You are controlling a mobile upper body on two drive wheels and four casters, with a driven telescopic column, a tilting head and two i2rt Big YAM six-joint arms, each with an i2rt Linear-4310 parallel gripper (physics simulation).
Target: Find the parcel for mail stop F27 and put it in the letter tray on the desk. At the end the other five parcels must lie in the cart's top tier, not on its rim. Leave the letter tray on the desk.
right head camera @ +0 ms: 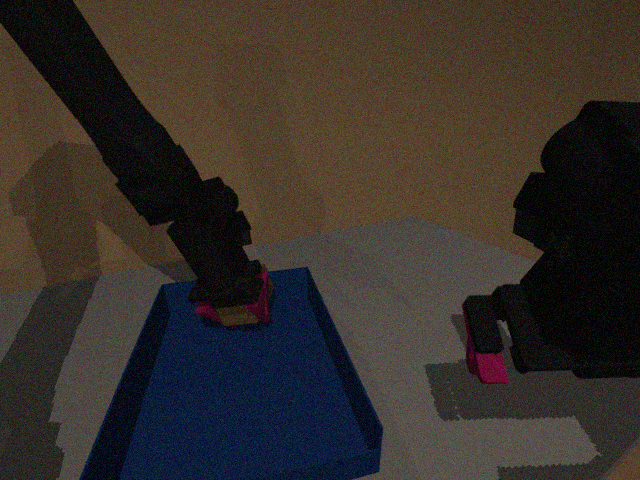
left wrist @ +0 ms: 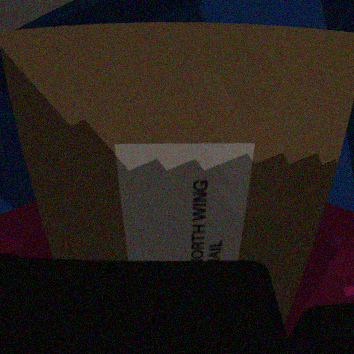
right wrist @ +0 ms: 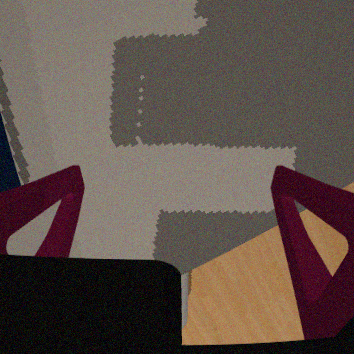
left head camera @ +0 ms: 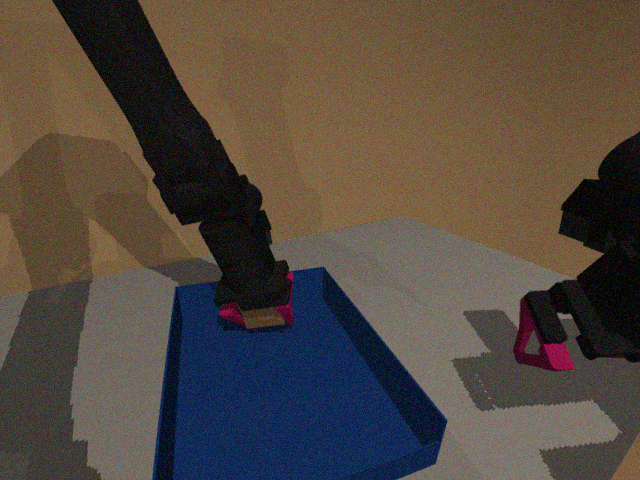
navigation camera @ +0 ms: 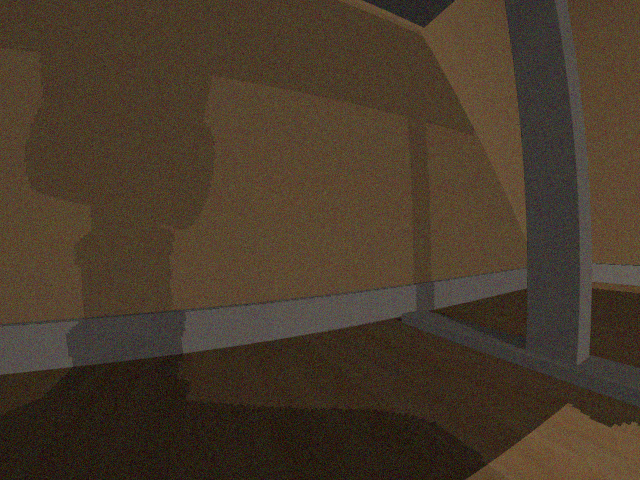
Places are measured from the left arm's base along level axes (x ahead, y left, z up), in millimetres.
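Pixels of known places: left gripper, between the fingertips: (right head camera: 251,322) (left head camera: 273,324); right gripper, between the fingertips: (right head camera: 517,364) (right wrist: 177,175) (left head camera: 556,353).
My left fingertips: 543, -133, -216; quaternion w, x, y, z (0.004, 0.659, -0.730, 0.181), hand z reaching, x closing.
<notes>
For each thing: its top centre in the pictures, then the offset to it from my left fingertips, as dx, dy, dz. "*": a spot on its surface instead. Level surfaces: height alone.
- brown parcel, centre of its top: (left wrist: 228,270) (left head camera: 265,274) (right head camera: 242,274) +13, +9, +82
- blue letter tray, centre of its top: (left head camera: 273,337) (right head camera: 236,335) -102, -11, +54
- grey desk, height of its surface: dz -11
- wooden floor, height of its surface: dz -962
- grey desk leg, a spot on its surface: (navigation camera: 553,206) * +210, -441, -690
A brown parcel (left head camera: 264,318) (right head camera: 236,316) (left wrist: 185,90) is between the fingers of my left gripper (left head camera: 261,316) (right head camera: 235,314), which is shut on it. Its white label shows part of the words "NORTH WING" in the left wrist view; the mail stop code is hidden. The parcel is over the far end of the blue letter tray (left head camera: 379,361) (right head camera: 351,372) on the grey desk (left head camera: 372,248) (right head camera: 382,248); whether it touches the tray floor I cannot tell. My right gripper (right wrist: 177,175) is open and empty, over the desk to the right of the tray. The cart does not show.
A tan wall (left head camera: 439,103) (right head camera: 403,103) stands behind the desk. The desk's edge and wooden floor (right wrist: 235,300) show in the right wrist view. In the navigation camera a grey desk leg (navigation camera: 553,206) with a long foot (navigation camera: 475,338) stands at the right, near the wall.
</notes>
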